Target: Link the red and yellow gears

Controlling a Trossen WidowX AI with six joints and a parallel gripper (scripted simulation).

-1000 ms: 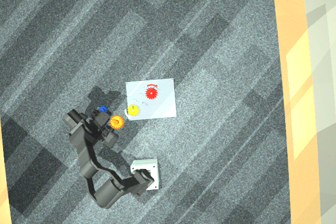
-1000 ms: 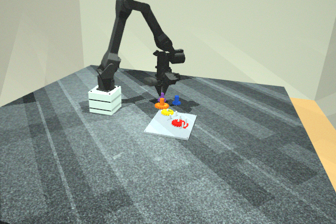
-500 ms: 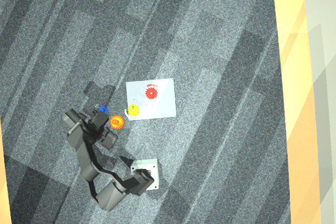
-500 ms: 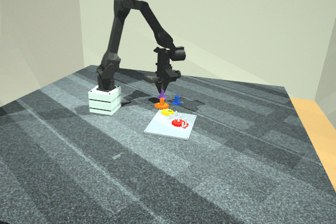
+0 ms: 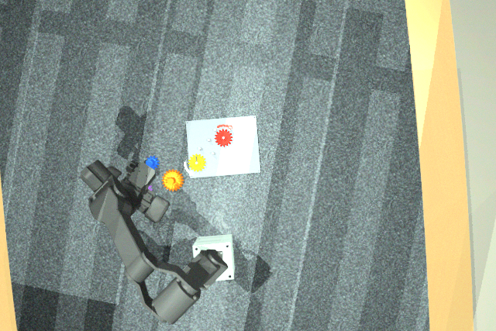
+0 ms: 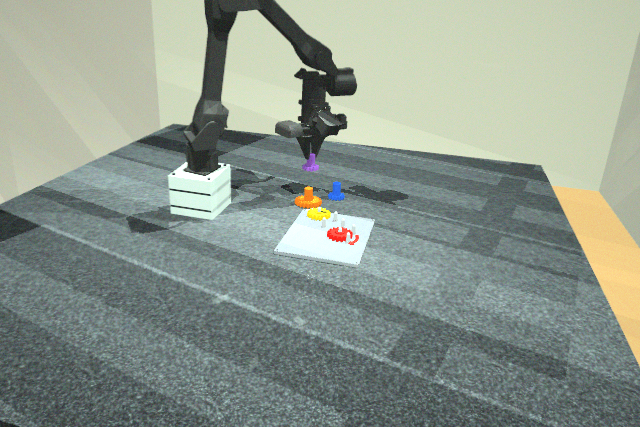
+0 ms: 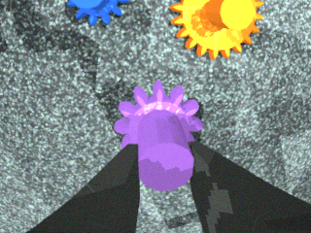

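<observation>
Right now the red gear is 210 mm to the right of my gripper tip, 170 mm ahead of it and 80 mm below it. Round my gripper tip: orange gear 80 mm below, 70 mm to the right, 30 mm ahead; purple gear 10 mm below; blue gear 80 mm below, 70 mm ahead.
</observation>
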